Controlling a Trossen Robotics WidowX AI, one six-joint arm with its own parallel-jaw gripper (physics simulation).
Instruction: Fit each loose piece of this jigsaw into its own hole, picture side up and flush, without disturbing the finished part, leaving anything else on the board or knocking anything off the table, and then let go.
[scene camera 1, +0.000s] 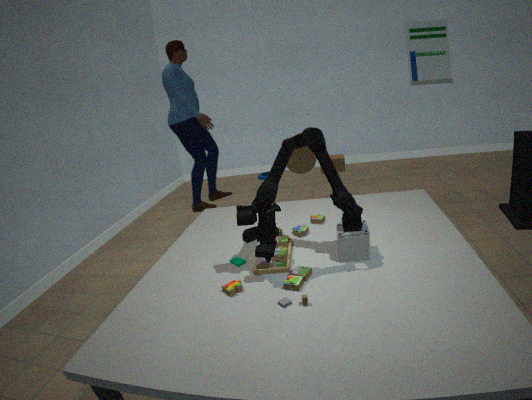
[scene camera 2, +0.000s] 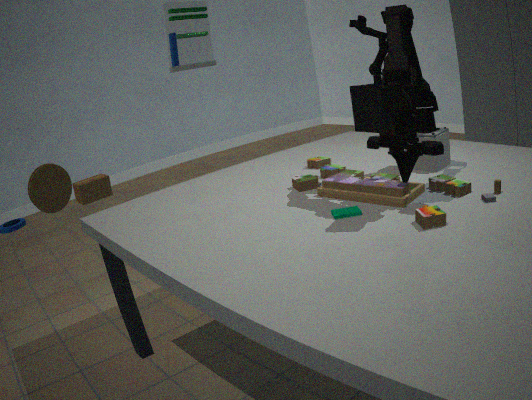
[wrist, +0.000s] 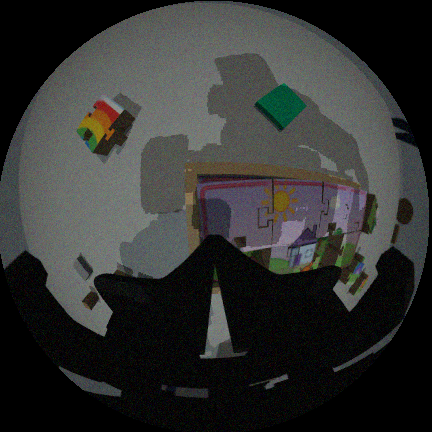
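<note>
My gripper (scene camera 1: 267, 259) (scene camera 2: 406, 181) (wrist: 213, 239) is shut and empty, its tips at or just above the sky piece at the board's end; contact is unclear. The wooden-rimmed board (scene camera 1: 290, 255) (scene camera 2: 362, 197) (wrist: 191, 200) holds a sun-and-house picture with dark holes in its lower part. A rainbow piece (scene camera 1: 232, 286) (scene camera 2: 430, 215) (wrist: 102, 122) lies loose. A pink-and-green piece (scene camera 1: 302, 272) (scene camera 2: 441, 180) lies against a bright green-and-orange piece (scene camera 1: 294, 281) (scene camera 2: 457, 187) outside the board. Other loose pieces are a blue-and-green one (scene camera 1: 300, 229) (scene camera 2: 331, 169), an orange-and-green one (scene camera 1: 317, 218) (scene camera 2: 318, 160) and a green one (scene camera 2: 305, 181) (wrist: 370, 214).
A flat green block (scene camera 1: 238, 261) (scene camera 2: 346, 212) (wrist: 281, 106) lies beside the board's long side. A small grey block (scene camera 1: 284, 302) (scene camera 2: 488, 198) (wrist: 83, 266) and a small brown peg (scene camera 1: 305, 300) (scene camera 2: 497, 186) (wrist: 90, 299) are beyond the two touching pieces. A person (scene camera 1: 182, 95) stands behind the table.
</note>
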